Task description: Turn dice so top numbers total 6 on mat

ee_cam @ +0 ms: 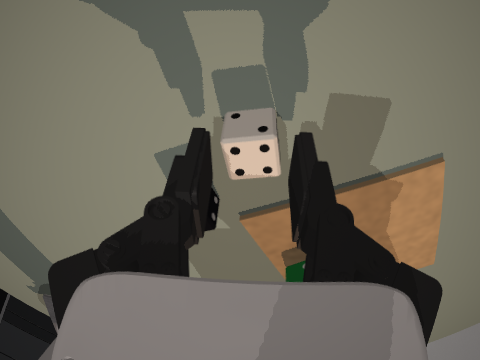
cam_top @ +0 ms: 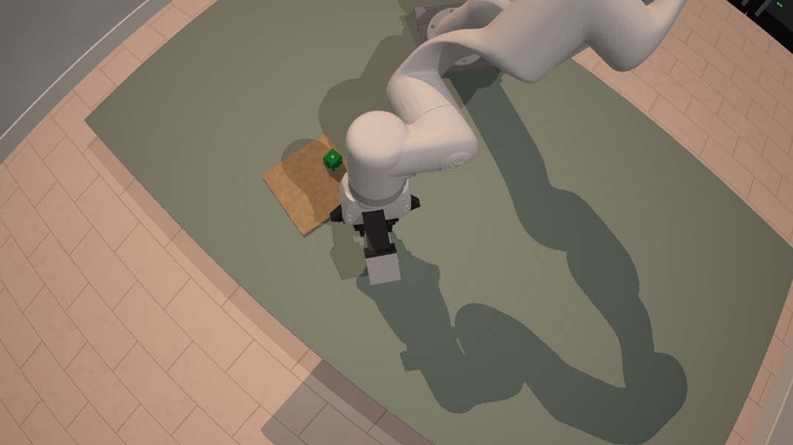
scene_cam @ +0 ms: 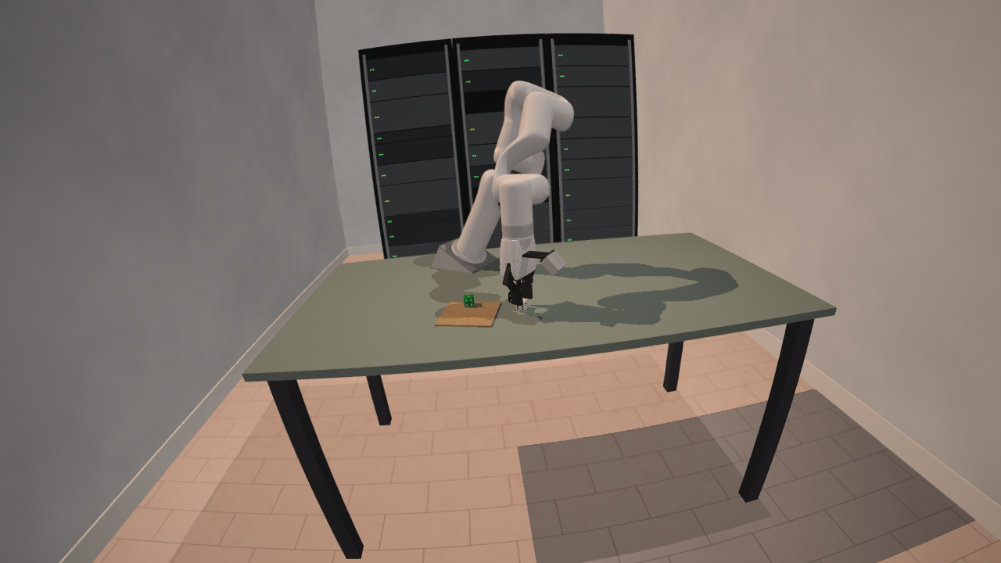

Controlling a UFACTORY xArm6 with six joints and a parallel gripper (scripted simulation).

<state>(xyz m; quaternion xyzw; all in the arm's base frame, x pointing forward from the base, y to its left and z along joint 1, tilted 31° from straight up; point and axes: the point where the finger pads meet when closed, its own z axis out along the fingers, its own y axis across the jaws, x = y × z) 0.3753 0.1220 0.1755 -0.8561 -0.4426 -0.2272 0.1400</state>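
Right now my hand is 3 cm above the white die. Also, from my hand: black die (6 cm behind, 3 cm below, 2 cm to the right); then brown mat (13 cm to the right, 4 cm below, 2 cm ahead); then green die (14 cm to the right, 3 cm behind, 2 cm below).
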